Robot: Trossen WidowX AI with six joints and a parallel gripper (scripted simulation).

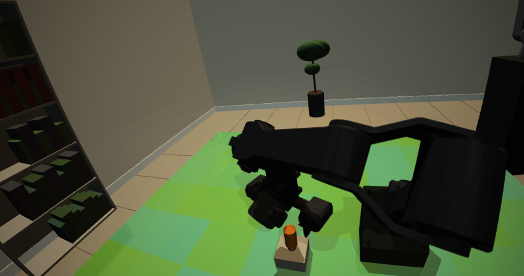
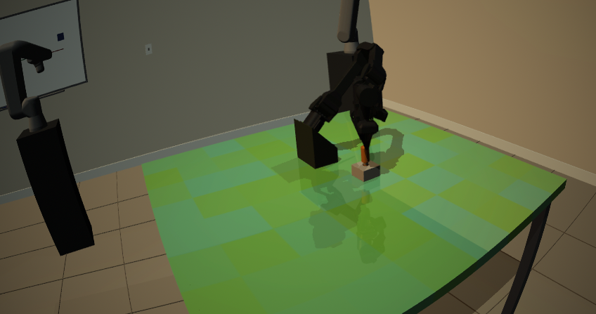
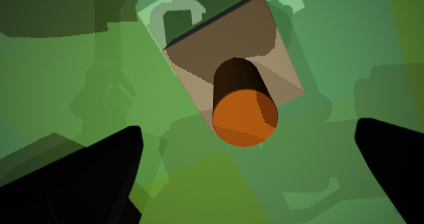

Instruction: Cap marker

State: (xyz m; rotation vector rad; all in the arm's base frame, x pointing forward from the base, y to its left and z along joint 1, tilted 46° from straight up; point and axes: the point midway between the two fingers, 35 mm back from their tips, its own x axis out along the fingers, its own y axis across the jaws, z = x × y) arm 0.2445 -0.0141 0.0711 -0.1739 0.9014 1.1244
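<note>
My gripper tip is 3 cm above the orange cap. Also, from my gripper tip: tan holder block 9 cm below.
</note>
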